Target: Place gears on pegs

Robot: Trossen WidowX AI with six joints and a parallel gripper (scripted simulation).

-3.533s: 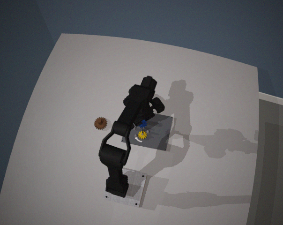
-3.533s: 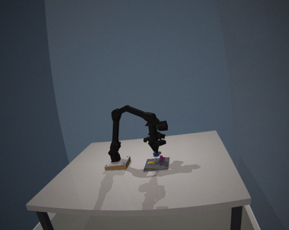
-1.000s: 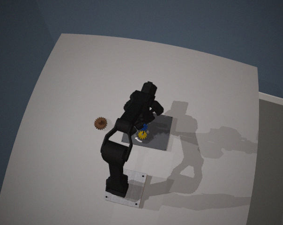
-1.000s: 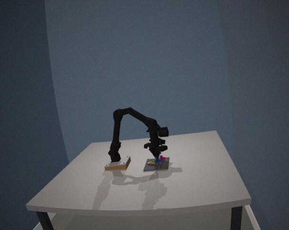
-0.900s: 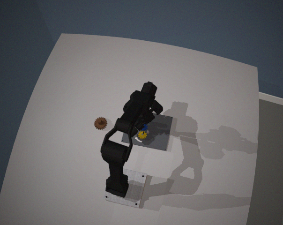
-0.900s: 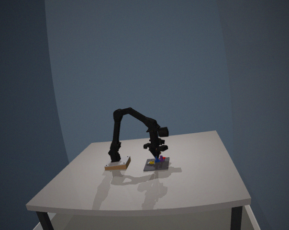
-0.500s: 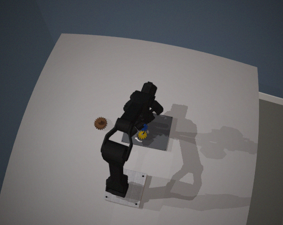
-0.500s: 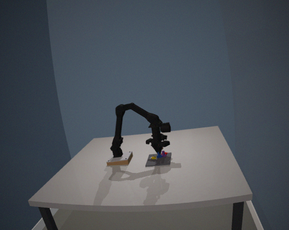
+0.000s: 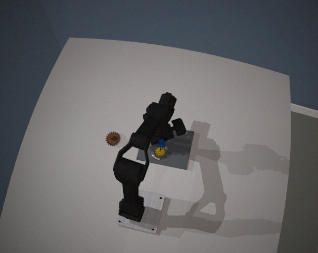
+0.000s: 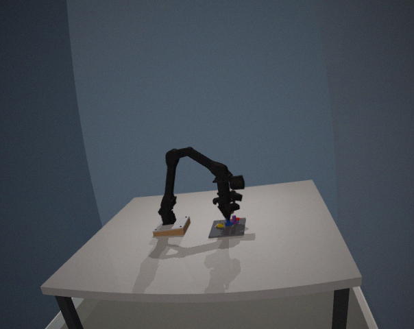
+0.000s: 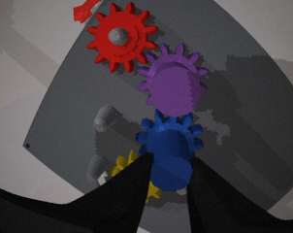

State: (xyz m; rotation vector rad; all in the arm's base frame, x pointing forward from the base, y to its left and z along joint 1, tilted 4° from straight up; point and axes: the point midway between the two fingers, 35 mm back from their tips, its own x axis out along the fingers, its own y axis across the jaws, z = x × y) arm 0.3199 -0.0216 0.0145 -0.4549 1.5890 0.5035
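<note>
Now: gripper tip 1 cm above the blue gear. Round my gripper tip: purple gear (3 cm ahead, 2 cm to the left, 1 cm below); white arrow (6 cm behind, 1 cm to the left, 3 cm below); yellow gear (4 cm behind, 1 cm to the right, 2 cm below).
</note>
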